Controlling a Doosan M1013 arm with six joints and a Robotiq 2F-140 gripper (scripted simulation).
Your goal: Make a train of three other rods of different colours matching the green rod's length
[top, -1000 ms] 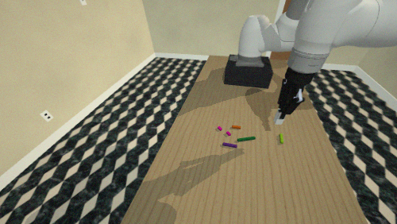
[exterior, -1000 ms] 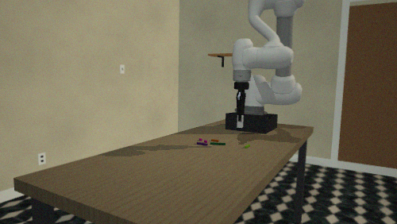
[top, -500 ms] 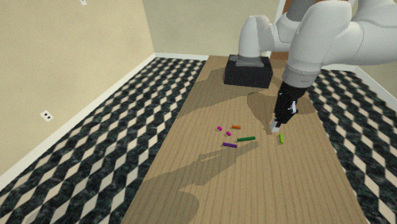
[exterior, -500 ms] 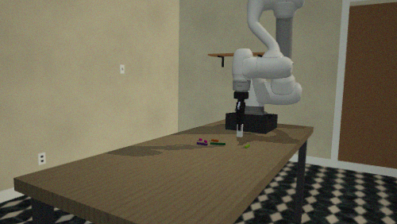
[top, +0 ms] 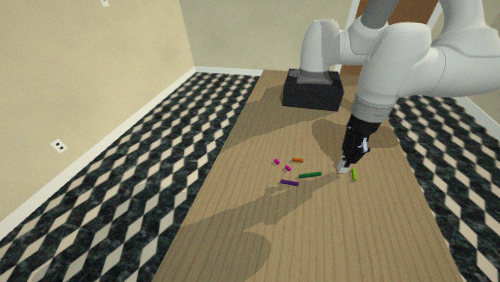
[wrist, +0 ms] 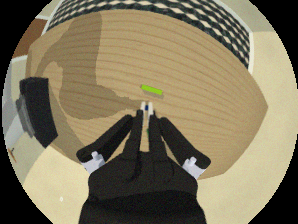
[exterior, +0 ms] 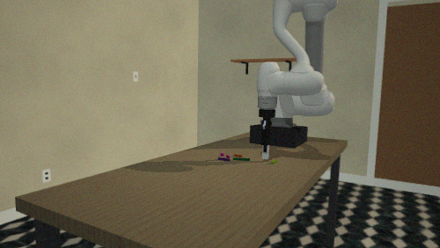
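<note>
My gripper is now 30 mm above the tiny blue piece. The rest, counted from my hand: orange rod: 150 mm to the right, 40 mm below, 40 mm behind; then lime rod: 40 mm to the left, 40 mm below, 10 mm ahead; then green rod: 110 mm to the right, 40 mm below, 30 mm ahead.
</note>
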